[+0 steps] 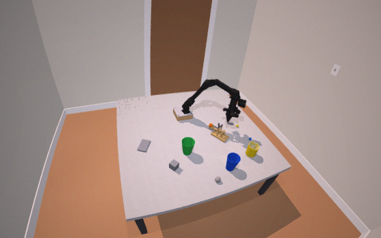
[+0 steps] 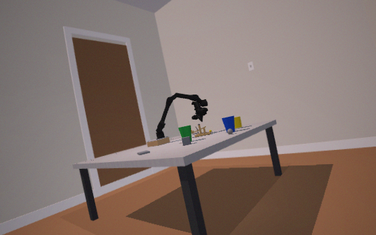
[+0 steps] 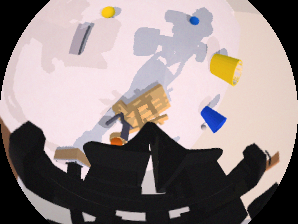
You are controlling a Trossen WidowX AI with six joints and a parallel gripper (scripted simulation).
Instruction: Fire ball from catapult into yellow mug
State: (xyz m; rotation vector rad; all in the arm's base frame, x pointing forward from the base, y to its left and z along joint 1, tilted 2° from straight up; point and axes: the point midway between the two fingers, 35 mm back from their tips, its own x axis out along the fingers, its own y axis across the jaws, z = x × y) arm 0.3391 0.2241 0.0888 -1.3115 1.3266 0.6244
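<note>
Now: gripper tip 11 cm to the left of the orange ball, 8 cm past it and 6 cm above it. The rest, counted from my gripper tip: wooden catapult: 7 cm to the right, 7 cm below, 2 cm behind; then small blue ball: 17 cm to the left, 17 cm ahead, 11 cm below; then small yellow ball: 17 cm to the left, 11 cm below, 2 cm behind.
</note>
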